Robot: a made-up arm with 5 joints.
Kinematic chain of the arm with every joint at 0, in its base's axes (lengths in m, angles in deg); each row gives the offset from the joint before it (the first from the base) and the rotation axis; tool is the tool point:
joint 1: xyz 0 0 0.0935 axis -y
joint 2: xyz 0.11 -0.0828 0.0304 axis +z
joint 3: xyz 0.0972 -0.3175 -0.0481 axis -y
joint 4: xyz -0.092 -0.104 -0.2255 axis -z
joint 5: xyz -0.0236 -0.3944 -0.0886 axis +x
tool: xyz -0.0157 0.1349 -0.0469
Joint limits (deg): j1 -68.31..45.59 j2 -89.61..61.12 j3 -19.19..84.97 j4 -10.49..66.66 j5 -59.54..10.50
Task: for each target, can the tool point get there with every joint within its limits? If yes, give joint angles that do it. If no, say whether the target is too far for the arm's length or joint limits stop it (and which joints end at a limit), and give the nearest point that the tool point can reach.
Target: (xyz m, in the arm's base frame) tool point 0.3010 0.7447 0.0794
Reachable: no: joint limits stop it (at a limit: joint 1, joint 2, joint 3, joint 4, joint 5) | nearest point -0.0818 0.3850 -0.4196 | short by 0.725 m
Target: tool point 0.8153 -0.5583 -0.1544
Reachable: yes | joints 18.59 36.81 35.03 13.07 -42.37
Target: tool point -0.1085 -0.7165 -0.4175
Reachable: yes | joints -32.10 -4.08 37.36 33.13 -11.20
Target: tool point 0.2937 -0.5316 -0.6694
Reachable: yes | joints -48.42 25.33 69.40 2.96 -7.68
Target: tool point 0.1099 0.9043 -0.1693
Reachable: no: joint limits stop it (at a limit: joint 1, joint 2, joint 3, joint 4, joint 5) | nearest point -0.0818 0.3850 -0.4196 | short by 0.608 m
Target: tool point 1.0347 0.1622 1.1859
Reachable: no: too far | nearest point 0.8309 0.0125 0.7685 | short by 0.488 m
